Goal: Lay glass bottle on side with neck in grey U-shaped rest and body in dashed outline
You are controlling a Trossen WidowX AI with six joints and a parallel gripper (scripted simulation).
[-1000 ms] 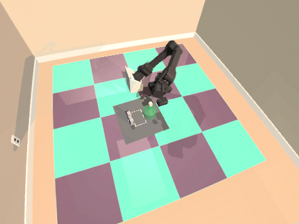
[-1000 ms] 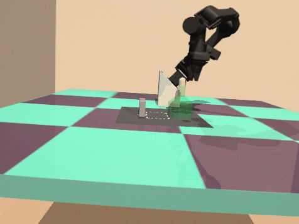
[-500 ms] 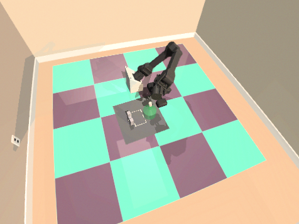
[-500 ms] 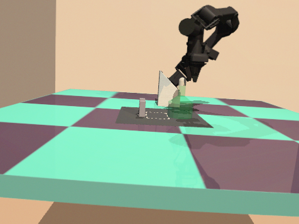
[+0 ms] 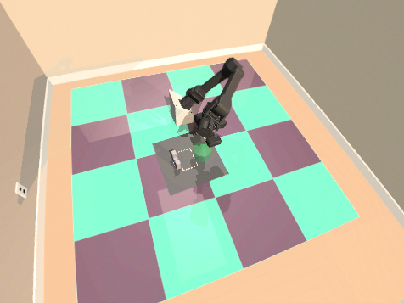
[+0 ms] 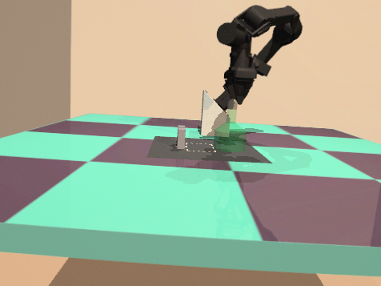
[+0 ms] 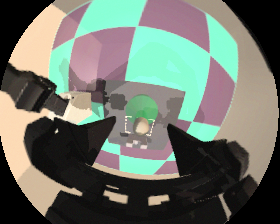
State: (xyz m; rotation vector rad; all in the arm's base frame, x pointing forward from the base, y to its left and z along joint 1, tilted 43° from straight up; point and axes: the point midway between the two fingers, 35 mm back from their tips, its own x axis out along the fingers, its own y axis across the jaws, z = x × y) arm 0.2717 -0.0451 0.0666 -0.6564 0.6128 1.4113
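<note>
My gripper tip is 1 cm to the left of the green glass bottle and 5 cm above it. Round my gripper tip: dark grey mat 9 cm to the right, 14 cm below.
</note>
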